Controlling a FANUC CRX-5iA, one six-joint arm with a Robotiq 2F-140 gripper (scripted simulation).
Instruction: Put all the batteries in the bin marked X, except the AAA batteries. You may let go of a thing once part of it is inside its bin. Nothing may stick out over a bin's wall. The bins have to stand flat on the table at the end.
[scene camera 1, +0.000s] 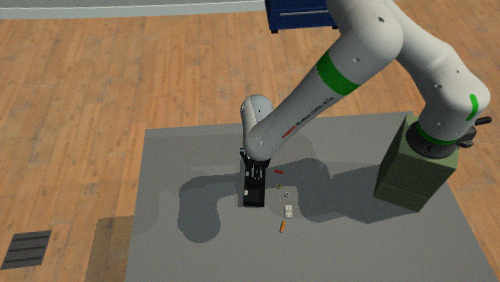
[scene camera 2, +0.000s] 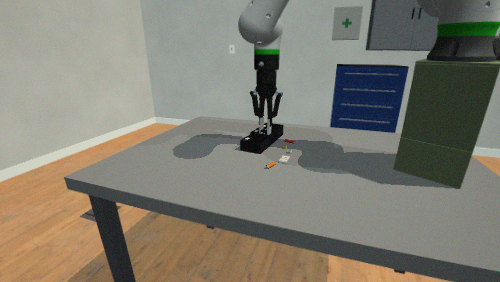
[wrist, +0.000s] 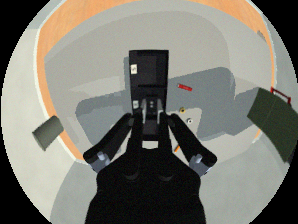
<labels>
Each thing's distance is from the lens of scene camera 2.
my gripper (scene camera 2: 265, 133): 96 cm
black bin row (scene camera 2: 257, 143): 84 cm
</labels>
